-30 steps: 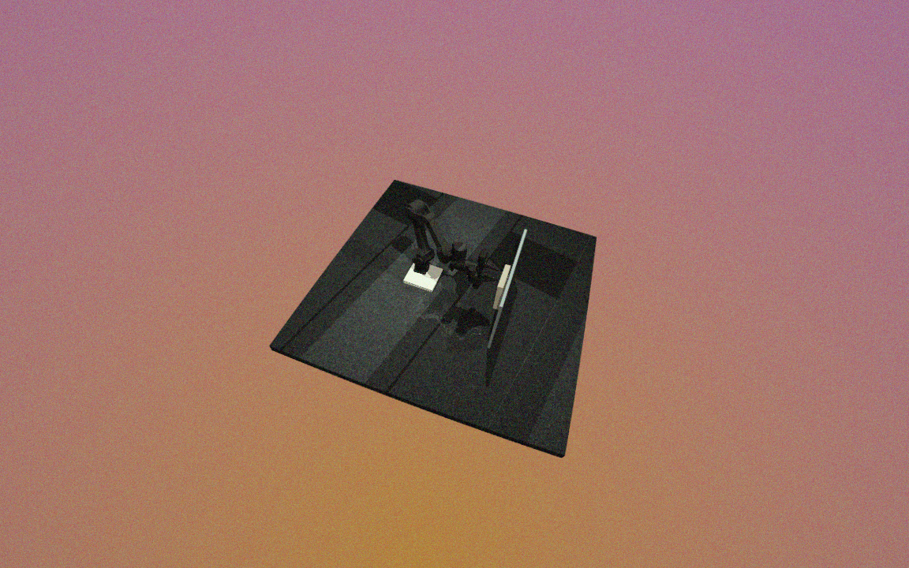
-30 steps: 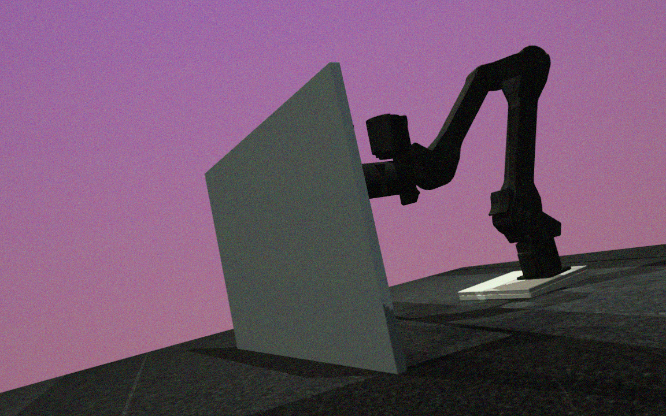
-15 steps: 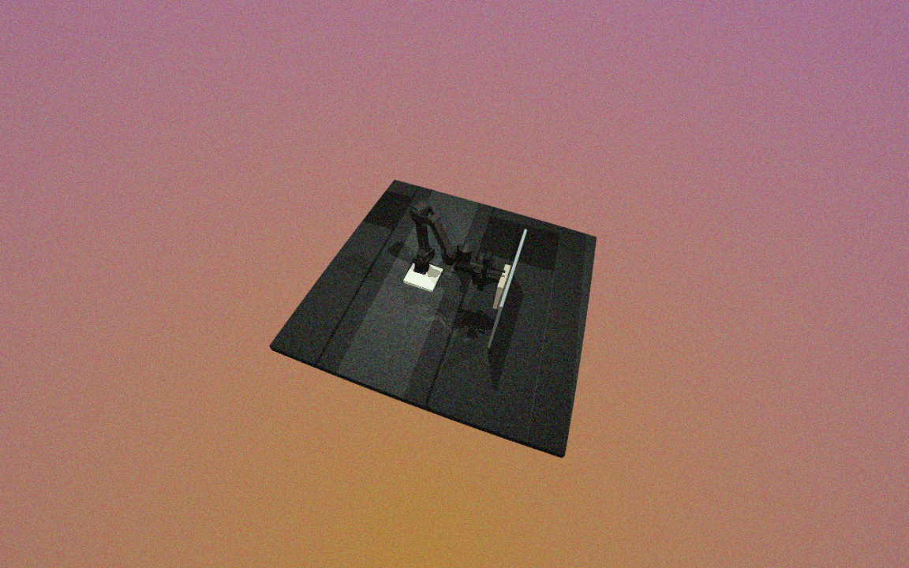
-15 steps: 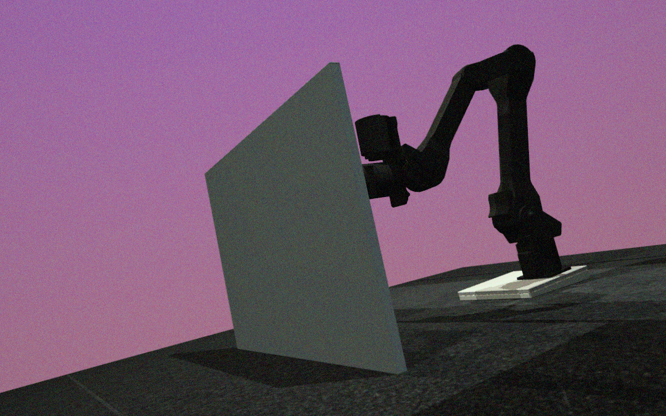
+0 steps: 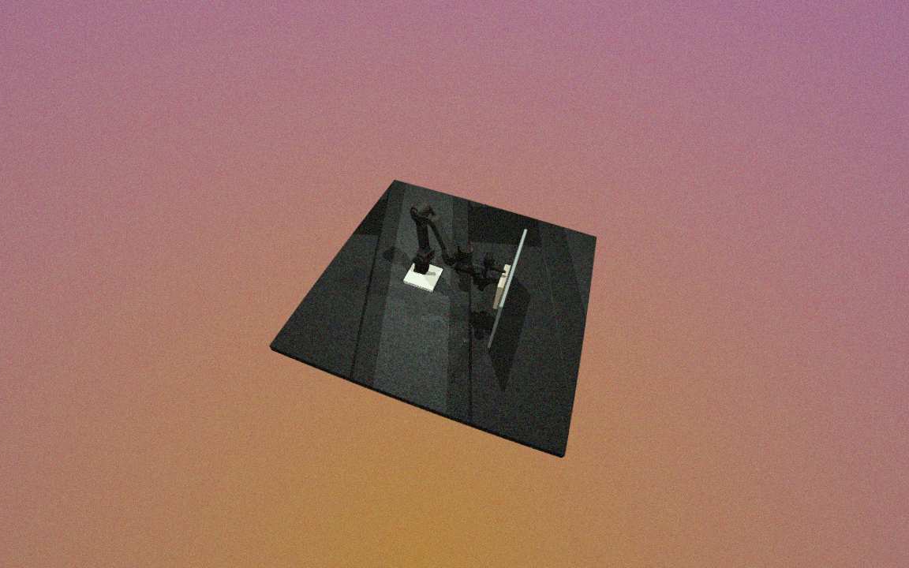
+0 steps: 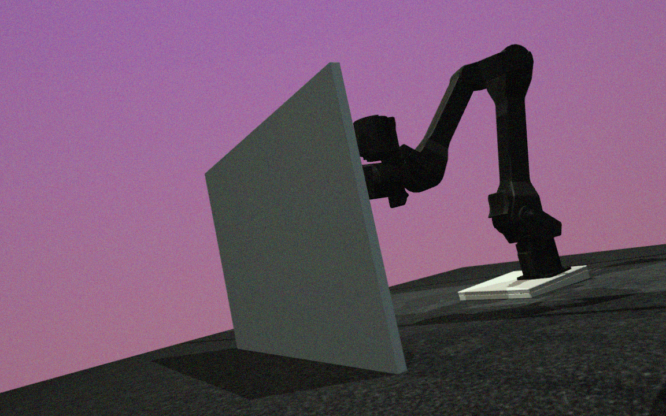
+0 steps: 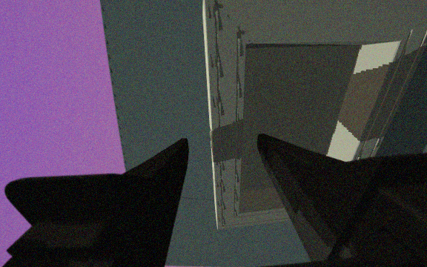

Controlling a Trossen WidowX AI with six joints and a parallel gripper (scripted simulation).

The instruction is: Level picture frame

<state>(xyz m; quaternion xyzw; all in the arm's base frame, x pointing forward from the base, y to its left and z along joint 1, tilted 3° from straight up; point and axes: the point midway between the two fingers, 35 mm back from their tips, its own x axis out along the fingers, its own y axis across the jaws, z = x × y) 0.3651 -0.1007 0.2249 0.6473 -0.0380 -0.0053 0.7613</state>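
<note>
Now: the picture frame 10 mm ahead of my gripper tip, 10 mm to the right of it and 50 mm below it. The rest, counted from my gripper tip: wall panel (20 mm ahead, 10 mm to the left, 70 mm below).
</note>
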